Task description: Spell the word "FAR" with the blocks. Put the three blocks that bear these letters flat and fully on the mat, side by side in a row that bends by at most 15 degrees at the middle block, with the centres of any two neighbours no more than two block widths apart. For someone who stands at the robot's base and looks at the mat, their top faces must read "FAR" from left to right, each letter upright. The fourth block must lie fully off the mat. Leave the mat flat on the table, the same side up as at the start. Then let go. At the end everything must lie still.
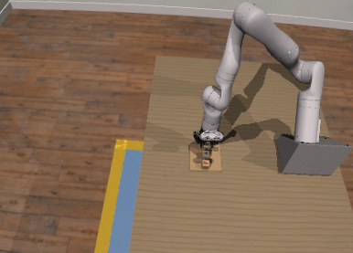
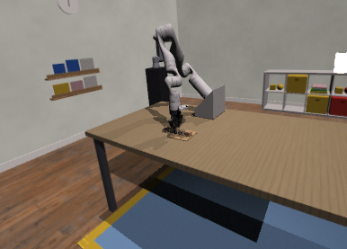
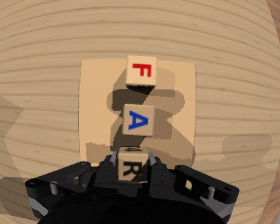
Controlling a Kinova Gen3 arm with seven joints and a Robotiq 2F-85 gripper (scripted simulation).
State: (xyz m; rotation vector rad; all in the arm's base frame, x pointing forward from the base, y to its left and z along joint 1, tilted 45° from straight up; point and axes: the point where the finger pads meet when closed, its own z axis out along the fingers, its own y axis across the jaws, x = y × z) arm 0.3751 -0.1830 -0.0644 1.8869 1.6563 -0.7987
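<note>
The R block is 10 mm below my hand. The rest, counted from my hand: tan mat 10 mm ahead, 50 mm to the left, 30 mm below.
</note>
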